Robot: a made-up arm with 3 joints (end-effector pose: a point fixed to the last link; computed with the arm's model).
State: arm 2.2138 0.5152 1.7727
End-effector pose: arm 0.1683 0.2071 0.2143 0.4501 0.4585 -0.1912 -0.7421
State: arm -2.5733 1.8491 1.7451
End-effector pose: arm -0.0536 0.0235 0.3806 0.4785 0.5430 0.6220 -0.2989
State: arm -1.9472 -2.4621 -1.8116
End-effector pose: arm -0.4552 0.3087 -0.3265 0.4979 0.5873 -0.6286 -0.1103
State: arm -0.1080 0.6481 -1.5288
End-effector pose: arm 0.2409 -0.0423 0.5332 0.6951 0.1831 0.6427 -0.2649
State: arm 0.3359 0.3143 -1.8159
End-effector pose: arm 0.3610 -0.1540 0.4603 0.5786 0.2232 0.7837 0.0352
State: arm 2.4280 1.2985 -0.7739
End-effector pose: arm 0.0240 -0.2783 -0.2581 0.0439 0.7709 0.6296 0.0861
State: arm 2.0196 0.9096 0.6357
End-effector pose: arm -0.0626 -0.0465 0.2181 0.5703 0.6495 0.2039 -0.4597
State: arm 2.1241 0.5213 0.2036
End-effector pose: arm -0.1307 -0.1983 0.1367 0.4911 0.8267 0.1761 -0.2106
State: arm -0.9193 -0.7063 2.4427
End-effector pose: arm 0.2264 0.0914 -0.3768 0.4321 0.1487 -0.7375 0.4972
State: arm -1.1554 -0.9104 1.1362
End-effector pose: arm -0.1261 -0.1169 -0.1053 0.7634 -0.2153 -0.2024 0.5743
